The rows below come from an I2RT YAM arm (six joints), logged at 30 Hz.
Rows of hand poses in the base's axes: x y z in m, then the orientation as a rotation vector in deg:
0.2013 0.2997 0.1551 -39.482 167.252 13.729
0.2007 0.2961 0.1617 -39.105 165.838 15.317
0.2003 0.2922 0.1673 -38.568 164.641 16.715
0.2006 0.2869 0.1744 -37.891 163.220 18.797
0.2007 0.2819 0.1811 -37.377 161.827 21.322
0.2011 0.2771 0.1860 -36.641 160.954 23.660
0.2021 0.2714 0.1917 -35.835 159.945 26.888
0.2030 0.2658 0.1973 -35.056 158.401 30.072
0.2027 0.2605 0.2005 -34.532 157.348 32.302
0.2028 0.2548 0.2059 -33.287 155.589 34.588
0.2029 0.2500 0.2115 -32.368 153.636 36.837
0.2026 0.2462 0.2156 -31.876 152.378 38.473
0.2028 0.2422 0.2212 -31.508 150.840 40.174
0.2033 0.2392 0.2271 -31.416 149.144 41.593
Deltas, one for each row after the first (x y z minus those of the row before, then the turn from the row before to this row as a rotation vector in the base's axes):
-0.0006 -0.0036 0.0066 1.408 -1.027 -0.058
-0.0004 -0.0039 0.0056 1.257 -0.874 -0.190
0.0003 -0.0053 0.0071 1.773 -0.916 -0.222
0.0001 -0.0050 0.0067 2.038 -0.719 -0.075
0.0004 -0.0048 0.0049 1.806 -0.266 -0.257
0.0010 -0.0057 0.0057 2.414 -0.104 -0.210
0.0009 -0.0056 0.0056 2.550 -0.547 -0.184
-0.0003 -0.0053 0.0032 1.780 -0.315 -0.106
0.0001 -0.0057 0.0054 2.146 -0.944 -0.612
0.0001 -0.0048 0.0056 2.158 -1.080 -0.392
-0.0003 -0.0038 0.0041 1.501 -0.607 -0.147
0.0002 -0.0040 0.0056 1.624 -0.819 -0.060
0.0005 -0.0030 0.0059 1.469 -1.042 0.080

